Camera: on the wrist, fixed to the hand. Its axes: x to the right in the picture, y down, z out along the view.
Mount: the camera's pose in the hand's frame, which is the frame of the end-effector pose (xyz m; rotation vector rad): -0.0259 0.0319 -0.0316 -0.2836 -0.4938 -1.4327
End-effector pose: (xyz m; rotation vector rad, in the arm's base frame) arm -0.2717 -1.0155 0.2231 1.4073 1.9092 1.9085
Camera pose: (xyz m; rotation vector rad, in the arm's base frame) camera -0.2607 -1.0621 0.2428 0.1349 1.4994 0.9010
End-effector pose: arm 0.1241 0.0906 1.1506 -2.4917 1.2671 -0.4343
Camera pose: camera 0.0738 0.0896 1.1630 -3.0283 -0.8205 0.1296
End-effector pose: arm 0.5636 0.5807 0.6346 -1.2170 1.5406 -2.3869
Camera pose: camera 0.5502 0.5995 0.5882 1.9558 -0.4907 1.0488
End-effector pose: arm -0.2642 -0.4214 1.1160 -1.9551 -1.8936 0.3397
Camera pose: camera -0.2232 -0.4509 1.1276 0.1902 3.0947 -0.0870
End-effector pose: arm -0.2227 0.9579 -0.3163 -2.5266 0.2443 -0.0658
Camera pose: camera -0.2564 0.9194 -0.3082 -2.3256 -1.8150 0.0415
